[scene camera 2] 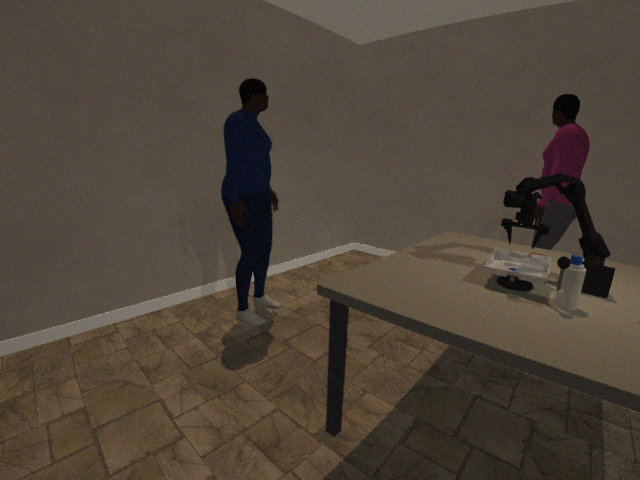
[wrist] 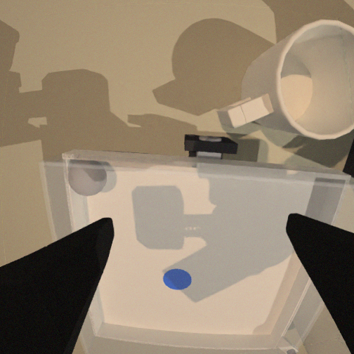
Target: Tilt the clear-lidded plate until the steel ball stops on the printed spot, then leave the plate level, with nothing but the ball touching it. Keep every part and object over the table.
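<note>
The clear-lidded plate (scene camera 2: 534,274) (wrist: 190,339) sits on a round black base (scene camera 2: 514,282); I cannot tell its exact tilt. The steel ball (wrist: 87,177) lies inside, in the upper-left corner in the wrist view, well away from the blue printed spot (scene camera 2: 512,269) (wrist: 177,279), which is low and left of centre there. The ball cannot be made out in the scene view. My gripper (scene camera 2: 522,244) (wrist: 201,224) is open and empty, pointing down above the plate, with its fingers apart from it. A black tab (wrist: 210,145) shows at the plate's upper edge in the wrist view.
A white mug (wrist: 260,85) stands beyond the plate's upper edge at the right in the wrist view. A white bottle with a blue cap (scene camera 2: 570,286) stands right of the plate on the table (scene camera 2: 392,289), near a dark round knob (scene camera 2: 563,262). Two people stand beyond the table.
</note>
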